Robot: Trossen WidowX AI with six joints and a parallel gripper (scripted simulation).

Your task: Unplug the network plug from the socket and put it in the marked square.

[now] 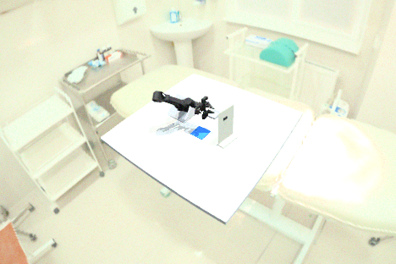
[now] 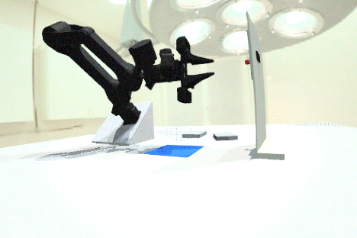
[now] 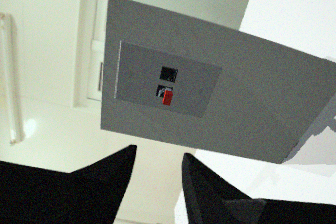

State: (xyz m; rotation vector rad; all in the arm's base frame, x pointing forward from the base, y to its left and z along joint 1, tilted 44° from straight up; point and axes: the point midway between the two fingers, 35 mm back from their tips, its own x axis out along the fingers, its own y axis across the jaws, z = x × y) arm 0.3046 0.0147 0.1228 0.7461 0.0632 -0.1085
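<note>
My gripper tip is 100 mm short of the network plug and 30 mm to the left of it. From my gripper tip the other things lie so: upright grey panel: 120 mm ahead, 40 mm to the right, 80 mm below; then blue marked square: 110 mm behind, 50 mm to the right, 220 mm below.
</note>
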